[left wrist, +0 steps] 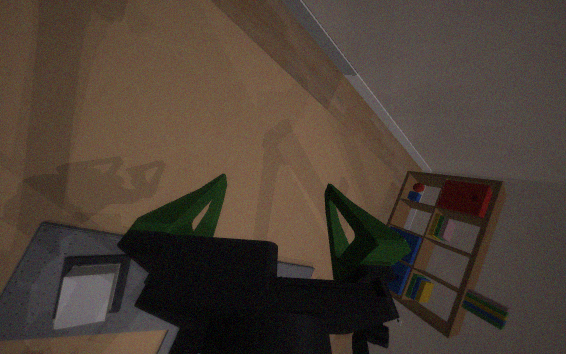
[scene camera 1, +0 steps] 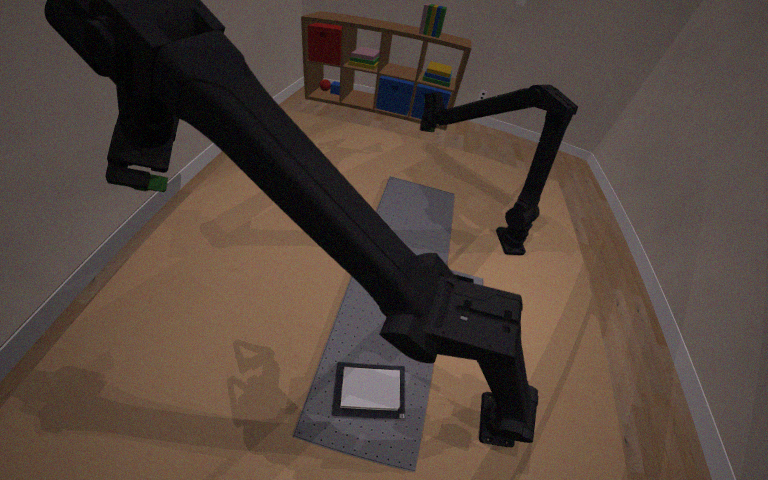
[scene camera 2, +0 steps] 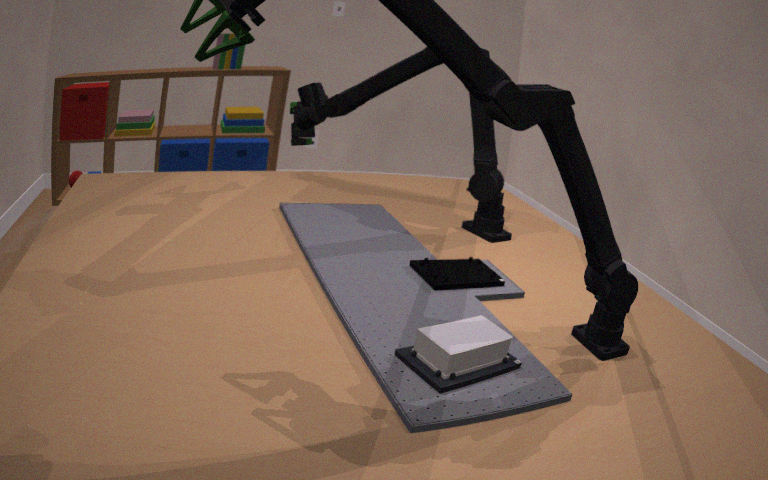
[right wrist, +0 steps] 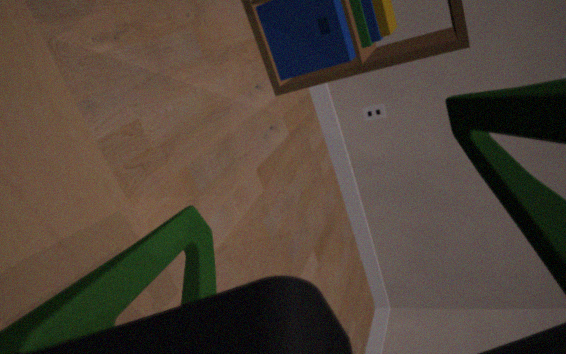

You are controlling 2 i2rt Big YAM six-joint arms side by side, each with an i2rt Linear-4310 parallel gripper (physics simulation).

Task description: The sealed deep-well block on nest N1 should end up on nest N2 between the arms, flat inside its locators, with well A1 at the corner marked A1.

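Places are measured from the left arm's base along level axes (x down, y left, z ahead), in centimetres.
Pixels of known places: left gripper, fingertip midpoint: point(left wrist: 277, 183) point(scene camera 1: 146, 159) point(scene camera 2: 189, 44); right gripper, fingertip midpoint: point(scene camera 2: 292, 127) point(right wrist: 319, 169); left arm's base, origin of the base link: point(scene camera 1: 496, 419) point(scene camera 2: 599, 343); right arm's base, origin of the base link: point(scene camera 1: 509, 242) point(scene camera 2: 486, 233).
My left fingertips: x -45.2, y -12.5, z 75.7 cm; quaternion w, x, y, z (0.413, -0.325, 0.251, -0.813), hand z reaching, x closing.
Note:
For each thing: its top centre in the pictures, then the offset to it from my left fingertips.
- sealed deep-well block, middle of its top: point(scene camera 2: 467, 333) point(scene camera 1: 371, 387) point(left wrist: 85, 300) dx +38.5, dy +12.6, dz -43.1 cm
- dark nest N1, middle of its top: point(scene camera 2: 462, 351) point(scene camera 1: 370, 389) point(left wrist: 91, 290) dx +41.7, dy +12.6, dz -43.1 cm
- Black nest N2, middle of its top: point(scene camera 2: 459, 266) point(left wrist: 197, 335) dx +41.7, dy -19.5, dz -58.1 cm
The sealed deep-well block point(scene camera 1: 370, 388) point(scene camera 2: 461, 342) point(left wrist: 85, 297), white with a pale top, sits flat on dark nest N1 point(scene camera 1: 368, 413) point(scene camera 2: 478, 374). Black nest N2 point(scene camera 2: 455, 273) is bare, with small locator knobs; in scene camera 1 the left arm mostly hides it. White corner marks on both nests are too small to read, and the block's A1 corner cannot be made out. My left gripper point(scene camera 2: 190, 43) point(left wrist: 277, 183) is open and empty, high above the table, well away from the block. My right gripper point(scene camera 2: 300, 124) point(right wrist: 319, 169) is open and empty, raised far beyond N2.
A grey perforated baseplate point(scene camera 1: 419, 209) point(scene camera 2: 345, 243) point(left wrist: 30, 260) carries both nests. The left arm stretches high across the baseplate in scene camera 1. A wooden shelf unit point(scene camera 1: 368, 24) point(scene camera 2: 169, 72) with bins and books stands in the background.

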